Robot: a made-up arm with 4 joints. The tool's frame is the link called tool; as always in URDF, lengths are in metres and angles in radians. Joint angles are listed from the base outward. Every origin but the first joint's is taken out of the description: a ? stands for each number. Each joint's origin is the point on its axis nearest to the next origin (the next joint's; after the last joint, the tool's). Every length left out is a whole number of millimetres.
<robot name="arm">
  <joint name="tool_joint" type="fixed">
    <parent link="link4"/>
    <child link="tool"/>
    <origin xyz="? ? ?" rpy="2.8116 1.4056 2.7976"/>
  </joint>
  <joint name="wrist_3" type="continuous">
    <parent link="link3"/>
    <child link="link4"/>
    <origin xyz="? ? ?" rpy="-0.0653 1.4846 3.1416"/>
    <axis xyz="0 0 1"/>
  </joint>
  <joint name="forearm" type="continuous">
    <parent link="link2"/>
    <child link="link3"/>
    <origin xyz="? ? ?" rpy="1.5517 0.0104 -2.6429"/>
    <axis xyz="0 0 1"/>
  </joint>
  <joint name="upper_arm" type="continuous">
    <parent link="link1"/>
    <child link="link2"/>
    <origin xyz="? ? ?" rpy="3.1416 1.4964 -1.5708"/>
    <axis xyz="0 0 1"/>
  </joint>
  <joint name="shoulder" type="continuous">
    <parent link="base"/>
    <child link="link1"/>
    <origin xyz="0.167 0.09 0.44" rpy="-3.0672 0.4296 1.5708"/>
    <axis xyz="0 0 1"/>
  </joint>
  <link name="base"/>
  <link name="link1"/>
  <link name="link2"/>
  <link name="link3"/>
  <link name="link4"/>
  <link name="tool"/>
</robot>
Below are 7 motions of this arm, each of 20 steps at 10 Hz.
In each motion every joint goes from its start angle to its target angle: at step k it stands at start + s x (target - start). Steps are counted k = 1, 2, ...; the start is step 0. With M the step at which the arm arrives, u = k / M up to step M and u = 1 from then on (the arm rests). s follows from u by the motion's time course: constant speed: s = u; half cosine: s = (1 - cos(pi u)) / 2; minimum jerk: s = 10 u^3 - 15 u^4 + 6 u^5.
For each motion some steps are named. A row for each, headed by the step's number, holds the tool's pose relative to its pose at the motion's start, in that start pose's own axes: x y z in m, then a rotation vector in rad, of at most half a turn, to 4 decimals.
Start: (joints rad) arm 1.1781 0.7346 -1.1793 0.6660
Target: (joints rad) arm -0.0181 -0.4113 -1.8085 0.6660
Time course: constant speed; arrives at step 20
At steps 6, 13, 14, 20:
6: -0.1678 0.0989 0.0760 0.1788 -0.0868 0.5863
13: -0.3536 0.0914 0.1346 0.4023 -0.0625 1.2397
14: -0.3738 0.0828 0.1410 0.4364 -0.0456 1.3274
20: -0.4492 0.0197 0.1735 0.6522 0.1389 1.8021

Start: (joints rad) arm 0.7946 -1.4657 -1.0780 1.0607
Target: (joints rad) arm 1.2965 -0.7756 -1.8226 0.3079
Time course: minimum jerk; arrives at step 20
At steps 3, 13, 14, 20:
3: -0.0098 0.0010 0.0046 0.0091 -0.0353 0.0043
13: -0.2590 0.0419 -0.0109 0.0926 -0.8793 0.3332
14: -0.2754 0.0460 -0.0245 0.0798 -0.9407 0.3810
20: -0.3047 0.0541 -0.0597 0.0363 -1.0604 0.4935

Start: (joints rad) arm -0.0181 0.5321 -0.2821 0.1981
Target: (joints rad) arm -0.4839 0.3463 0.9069 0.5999
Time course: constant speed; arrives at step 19
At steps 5, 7, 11, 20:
5: 0.0314 -0.0243 -0.0353 -0.1493 0.0967 -0.2139
7: 0.0409 -0.0378 -0.0502 -0.2137 0.1360 -0.2995
11: 0.0541 -0.0713 -0.0793 -0.3479 0.2138 -0.4718
20: 0.0546 -0.1604 -0.1236 -0.6231 0.3601 -0.8271

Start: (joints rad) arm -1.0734 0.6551 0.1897 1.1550
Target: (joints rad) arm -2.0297 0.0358 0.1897 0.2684
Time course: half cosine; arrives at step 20
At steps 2, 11, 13, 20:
2: -0.0108 0.0075 0.0001 0.0072 -0.0164 0.0204
11: -0.2440 0.1456 -0.0901 0.0778 -0.2495 0.4983
13: -0.2952 0.1693 -0.1412 0.0674 -0.2683 0.6184
20: -0.3661 0.1945 -0.2557 0.0202 -0.2610 0.8098

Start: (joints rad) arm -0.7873 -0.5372 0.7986 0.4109
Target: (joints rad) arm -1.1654 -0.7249 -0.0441 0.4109
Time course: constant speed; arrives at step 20
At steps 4, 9, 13, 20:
4: -0.0448 0.0381 -0.0179 -0.0889 -0.0883 0.1348
9: -0.1022 0.0761 -0.0540 -0.2063 -0.1797 0.3052
13: -0.1474 0.0971 -0.0919 -0.3037 -0.2370 0.4429
20: -0.2214 0.1114 -0.1705 -0.4771 -0.3018 0.6856

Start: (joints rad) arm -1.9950 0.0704 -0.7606 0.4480
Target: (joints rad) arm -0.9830 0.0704 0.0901 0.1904
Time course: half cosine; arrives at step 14
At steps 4, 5, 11, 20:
4: 0.0533 -0.1084 0.0335 0.2082 0.0230 -0.2537
5: 0.0706 -0.1686 0.0423 0.3175 0.0367 -0.3783
11: 0.0337 -0.5361 -0.0511 1.0726 0.1699 -1.1258
20: 0.0055 -0.5818 -0.0924 1.2155 0.2055 -1.2497

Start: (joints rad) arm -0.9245 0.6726 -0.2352 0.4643
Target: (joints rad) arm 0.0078 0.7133 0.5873 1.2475
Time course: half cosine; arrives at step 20
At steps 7, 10, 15, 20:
7: 0.1222 -0.1416 -0.0249 -0.0745 0.2550 -0.4113
10: 0.1784 -0.2795 -0.0795 -0.1248 0.5434 -0.6985
15: 0.1664 -0.4859 -0.2113 -0.1519 1.1088 -1.0123
20: 0.1263 -0.5547 -0.2749 -0.1345 1.3754 -1.0835

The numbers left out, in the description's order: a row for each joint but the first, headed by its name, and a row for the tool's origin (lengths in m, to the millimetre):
tool: 0.031 -0.012 0
wrist_3: 0.213 -0.235 0
forearm: -0.055 0.062 0
upper_arm: 0.095 -0.154 0

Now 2 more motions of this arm.
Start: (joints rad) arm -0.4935 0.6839 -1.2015 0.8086
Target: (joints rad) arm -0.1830 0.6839 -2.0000 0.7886
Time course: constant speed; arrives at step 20
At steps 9, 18, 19, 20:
9: -0.0728 -0.0060 0.0180 0.0231 -0.1968 0.1330
18: -0.1543 -0.0172 0.0186 0.0285 -0.3979 0.2602
19: -0.1636 -0.0187 0.0175 0.0279 -0.4204 0.2740
20: -0.1730 -0.0202 0.0162 0.0271 -0.4428 0.2879

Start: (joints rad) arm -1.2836 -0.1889 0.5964 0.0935
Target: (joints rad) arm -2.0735 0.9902 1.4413 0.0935
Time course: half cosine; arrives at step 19
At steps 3, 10, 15, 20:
3: 0.0056 -0.0060 0.0146 0.0111 -0.0839 -0.0418
10: -0.0525 -0.0566 0.1419 0.2729 -0.6903 -0.2248
15: -0.1669 -0.1091 0.1829 0.6222 -0.9818 -0.1652
20: -0.2003 -0.1292 0.1824 0.7403 -1.0291 -0.1150

